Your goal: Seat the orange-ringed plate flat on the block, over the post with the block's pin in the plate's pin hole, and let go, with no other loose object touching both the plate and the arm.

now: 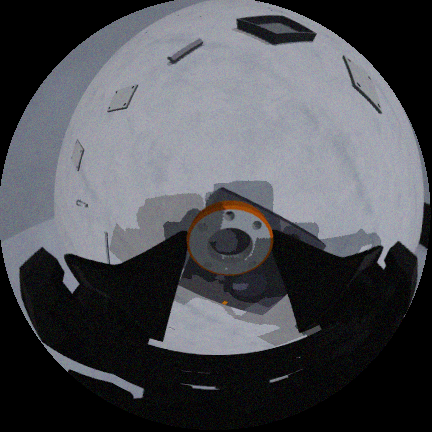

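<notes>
What I can see here is an orange-ringed plate (213,216), and my gripper (229,235) is in the picture too.
</notes>
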